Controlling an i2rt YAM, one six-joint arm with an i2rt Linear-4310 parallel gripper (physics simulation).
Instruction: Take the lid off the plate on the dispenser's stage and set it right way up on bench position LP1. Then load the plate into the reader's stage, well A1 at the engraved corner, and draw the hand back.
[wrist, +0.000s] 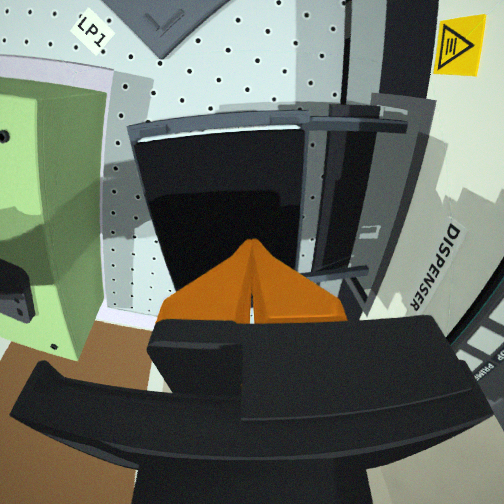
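My gripper (252, 245) has two orange fingers pressed together with only a hairline gap, and nothing shows between them. The fingertips hover over the near part of a black rectangular plate (220, 195) with a thin white far edge. The plate lies in a grey frame that joins the dispenser's stage rails (345, 125). I cannot tell a lid apart from the plate. The LP1 label (92, 31) sits at the top left on the perforated bench, beside a grey pad (162, 20).
A green box (50, 215) stands close on the left, with a dark part at its lower edge. The dispenser body (435, 267) with its label fills the right, with a yellow warning sign (459, 45) above and a button panel (482, 345) at the right edge.
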